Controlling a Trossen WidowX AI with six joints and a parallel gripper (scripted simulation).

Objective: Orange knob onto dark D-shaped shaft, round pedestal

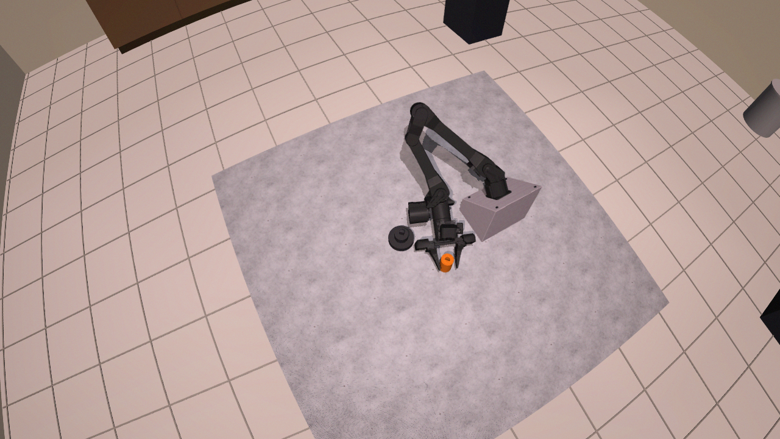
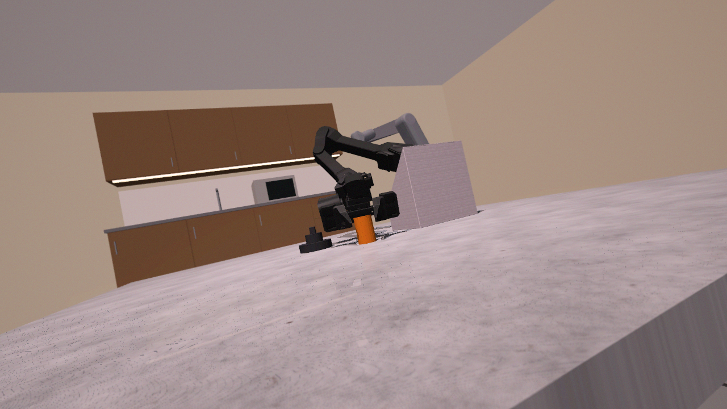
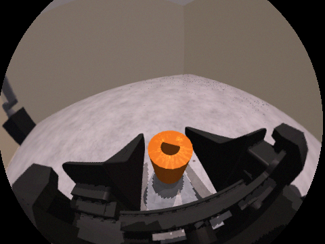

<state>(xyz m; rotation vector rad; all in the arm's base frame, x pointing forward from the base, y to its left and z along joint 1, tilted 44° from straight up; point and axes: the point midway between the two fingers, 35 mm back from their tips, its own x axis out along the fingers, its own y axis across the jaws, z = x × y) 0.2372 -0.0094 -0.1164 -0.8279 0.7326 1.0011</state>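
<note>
My gripper tip is now 1 cm past the orange knob, 3 cm to the left of it and 2 cm above it. Also, from my gripper tip: dark round pedestal 6 cm ahead, 18 cm to the right, 2 cm below.
</note>
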